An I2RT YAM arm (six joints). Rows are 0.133 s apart.
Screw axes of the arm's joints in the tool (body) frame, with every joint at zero. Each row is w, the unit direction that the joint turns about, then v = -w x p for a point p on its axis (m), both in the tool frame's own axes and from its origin. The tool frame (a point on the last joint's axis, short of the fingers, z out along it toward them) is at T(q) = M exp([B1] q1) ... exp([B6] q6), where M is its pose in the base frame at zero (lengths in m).
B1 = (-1, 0, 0, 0, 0.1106, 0)
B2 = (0, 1, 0, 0.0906, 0, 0.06)
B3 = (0, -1, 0, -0.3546, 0, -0.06)
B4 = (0, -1, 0, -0.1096, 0, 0)
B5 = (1, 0, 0, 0, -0.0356, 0)
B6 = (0, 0, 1, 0, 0, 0)
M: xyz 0.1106 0 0.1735 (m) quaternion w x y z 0.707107 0 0.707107 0
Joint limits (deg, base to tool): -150..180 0..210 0..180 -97..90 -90..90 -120..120
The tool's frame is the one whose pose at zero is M.
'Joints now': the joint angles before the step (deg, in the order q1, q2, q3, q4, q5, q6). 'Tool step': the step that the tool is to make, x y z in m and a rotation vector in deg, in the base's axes. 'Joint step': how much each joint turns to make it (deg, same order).
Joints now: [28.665, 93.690, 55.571, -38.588, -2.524, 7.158]
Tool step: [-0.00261, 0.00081, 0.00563, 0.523, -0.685, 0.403]
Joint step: [0.372, -1.226, -0.001, -0.373, -0.131, 0.000]
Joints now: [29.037, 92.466, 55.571, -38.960, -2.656, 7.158]
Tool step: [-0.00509, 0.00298, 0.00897, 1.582, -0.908, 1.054]
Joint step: [0.897, -1.968, -0.023, -0.371, -0.939, 0.088]
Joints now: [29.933, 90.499, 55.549, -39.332, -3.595, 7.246]
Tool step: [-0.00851, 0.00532, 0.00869, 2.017, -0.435, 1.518]
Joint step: [1.617, -2.187, -0.263, -0.480, -1.421, 0.524]
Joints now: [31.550, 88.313, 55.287, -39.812, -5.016, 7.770]
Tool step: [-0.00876, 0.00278, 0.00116, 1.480, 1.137, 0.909]
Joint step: [1.224, -1.333, -1.006, -0.415, -1.683, 0.852]
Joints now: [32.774, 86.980, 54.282, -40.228, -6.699, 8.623]
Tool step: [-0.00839, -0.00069, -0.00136, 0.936, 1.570, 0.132]
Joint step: [0.656, -1.268, -1.443, -0.503, -1.421, 0.983]
